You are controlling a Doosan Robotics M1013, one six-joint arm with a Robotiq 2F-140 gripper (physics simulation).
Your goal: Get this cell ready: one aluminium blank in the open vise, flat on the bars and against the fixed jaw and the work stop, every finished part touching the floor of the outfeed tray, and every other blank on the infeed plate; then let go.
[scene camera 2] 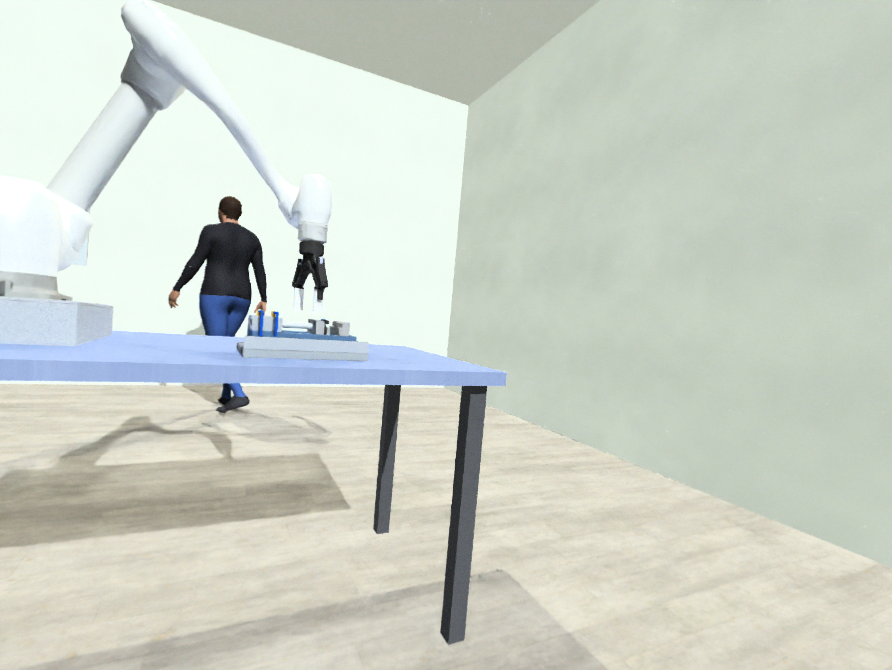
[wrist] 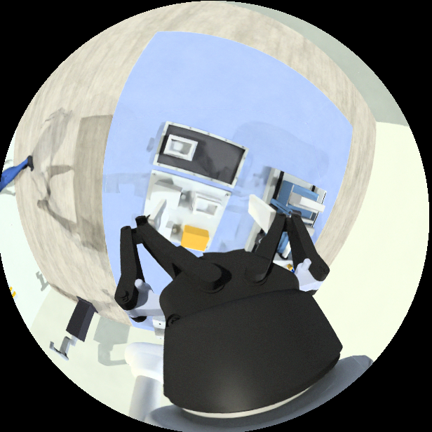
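Where they show: gripper, fingertip midpoint: point(scene camera 2: 307, 310); arm's base, link origin: point(scene camera 2: 11, 298).
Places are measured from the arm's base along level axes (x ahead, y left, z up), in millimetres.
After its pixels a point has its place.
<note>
My gripper point(scene camera 2: 308, 301) {x 673, y 111, z 27 mm} point(wrist: 208, 205) is open and empty, above the workpieces. In the wrist view, its left fingertip overlaps the white infeed plate point(wrist: 216, 225) and its right one hangs beside the vise. On the plate are a pale block point(wrist: 167, 193), a light part with a rectangular pocket point(wrist: 206, 205) and an orange block point(wrist: 195, 237). Another pocketed part point(wrist: 180, 147) is in the dark-floored outfeed tray point(wrist: 240, 167), at its left end. The blue and grey vise point(scene camera 2: 318, 327) {x 658, y -182, z -12 mm} point(wrist: 286, 192) is partly hidden by my right finger; whether a blank lies in it, I cannot tell.
The blue table point(scene camera 2: 173, 350) {x 337, y -145, z -90 mm} point(wrist: 210, 75) carries these fixtures. A grey slab point(scene camera 2: 302, 349) {x 614, y -234, z -66 mm} lies under or before the vise. A person point(scene camera 2: 229, 259) in a black top is behind the table. The white arm point(scene camera 2: 230, 115) {x 419, y 80, z 558 mm} reaches in from the left.
</note>
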